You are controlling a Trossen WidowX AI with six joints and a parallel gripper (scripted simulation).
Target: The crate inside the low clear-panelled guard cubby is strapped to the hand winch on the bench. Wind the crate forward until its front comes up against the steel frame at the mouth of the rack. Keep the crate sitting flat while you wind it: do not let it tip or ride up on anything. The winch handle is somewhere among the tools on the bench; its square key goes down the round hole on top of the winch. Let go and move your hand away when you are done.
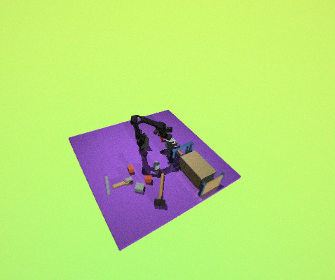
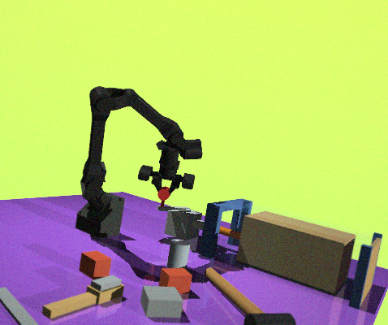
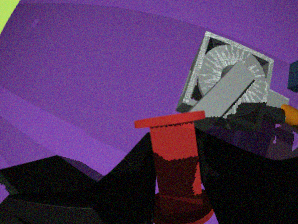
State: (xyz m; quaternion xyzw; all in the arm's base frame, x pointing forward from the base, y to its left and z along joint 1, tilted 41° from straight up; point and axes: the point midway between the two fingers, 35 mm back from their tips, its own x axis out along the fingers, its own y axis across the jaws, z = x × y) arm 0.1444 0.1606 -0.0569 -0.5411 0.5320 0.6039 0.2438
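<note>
My gripper tip is 3 cm above the winch handle, 2 cm to the right of it and 2 cm short of it. The rest, counted from my gripper tip: red knob (1 cm to the right, 1 cm ahead); then grey winch (10 cm below, 7 cm to the left, 3 cm ahead); then grey block (46 cm to the right, 35 cm ahead, 12 cm below).
</note>
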